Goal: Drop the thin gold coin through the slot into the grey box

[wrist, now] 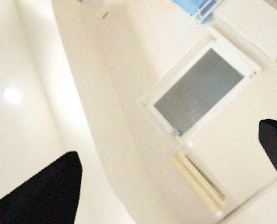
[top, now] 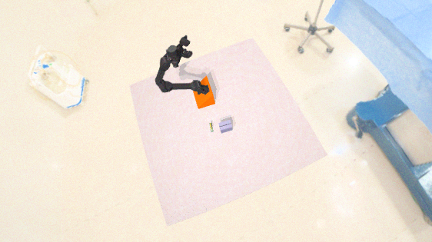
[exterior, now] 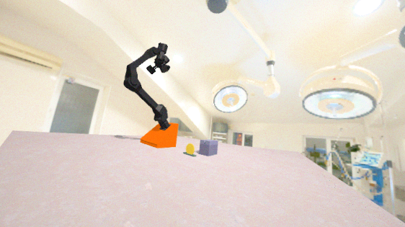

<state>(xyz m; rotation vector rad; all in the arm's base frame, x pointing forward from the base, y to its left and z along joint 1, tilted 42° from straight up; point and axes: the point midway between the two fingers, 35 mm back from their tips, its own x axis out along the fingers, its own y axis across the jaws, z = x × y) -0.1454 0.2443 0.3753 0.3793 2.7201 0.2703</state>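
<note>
Right now my gripper tip is 54 cm above the gold coin, 44 cm short of it and 1 cm to the right of it.
</note>
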